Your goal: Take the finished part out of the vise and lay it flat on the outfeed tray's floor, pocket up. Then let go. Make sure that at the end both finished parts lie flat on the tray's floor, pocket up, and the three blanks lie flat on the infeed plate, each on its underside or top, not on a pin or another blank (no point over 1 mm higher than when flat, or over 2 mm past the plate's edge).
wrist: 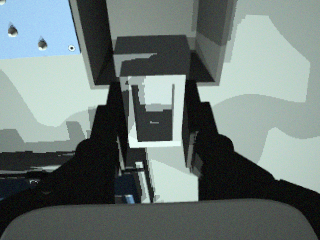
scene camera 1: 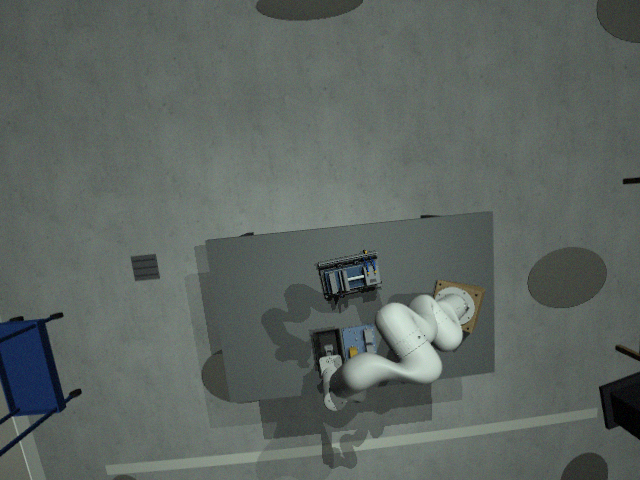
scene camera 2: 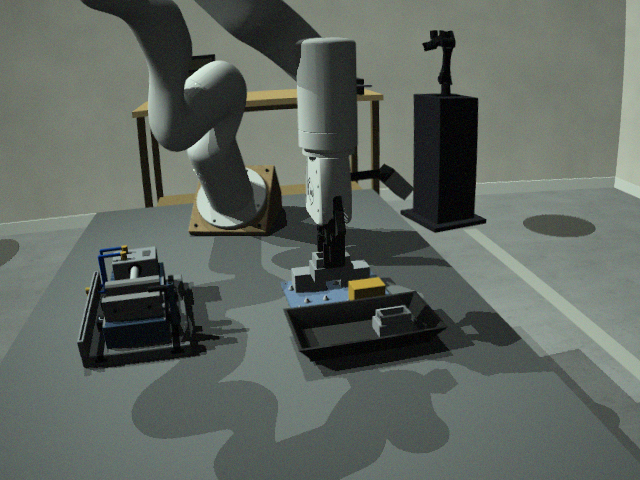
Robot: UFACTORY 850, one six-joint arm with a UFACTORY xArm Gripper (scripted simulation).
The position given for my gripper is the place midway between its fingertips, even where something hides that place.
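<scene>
My gripper [scene camera 2: 331,262] visible. Gripper [wrist: 153,100] in wrist view too. Blue plate [scene camera 2: 335,293] in sight.
</scene>
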